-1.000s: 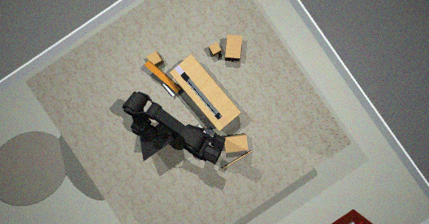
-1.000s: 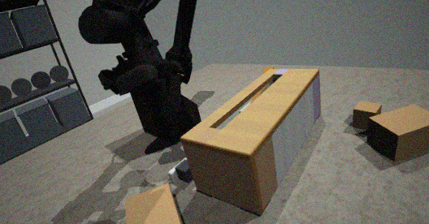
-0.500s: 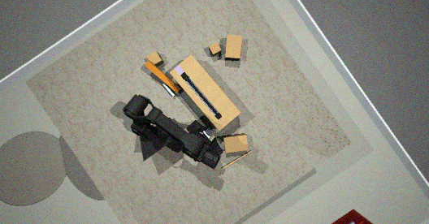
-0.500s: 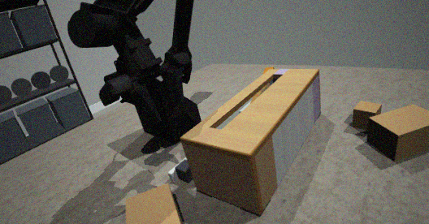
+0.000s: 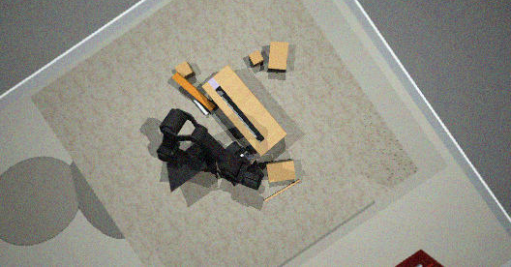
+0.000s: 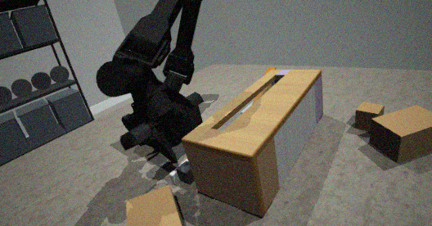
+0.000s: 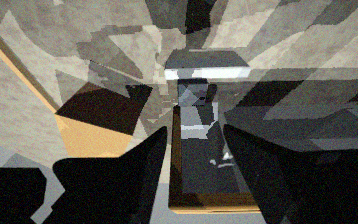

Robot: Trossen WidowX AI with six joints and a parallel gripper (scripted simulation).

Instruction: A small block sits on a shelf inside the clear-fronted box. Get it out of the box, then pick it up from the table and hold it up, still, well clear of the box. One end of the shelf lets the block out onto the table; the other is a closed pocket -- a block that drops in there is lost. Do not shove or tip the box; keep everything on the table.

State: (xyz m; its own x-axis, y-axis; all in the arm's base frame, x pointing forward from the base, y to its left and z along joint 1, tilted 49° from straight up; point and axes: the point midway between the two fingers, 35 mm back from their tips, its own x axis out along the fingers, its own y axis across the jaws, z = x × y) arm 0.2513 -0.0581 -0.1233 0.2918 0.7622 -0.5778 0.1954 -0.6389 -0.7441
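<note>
Now: the block 1 cm behind my gripper tip and 5 cm below it. From my gripper tip the other things lie so: thin rod 4 cm ahead, 22 cm to the right, 6 cm below; then box 3 cm ahead, 18 cm to the left, 1 cm below.
</note>
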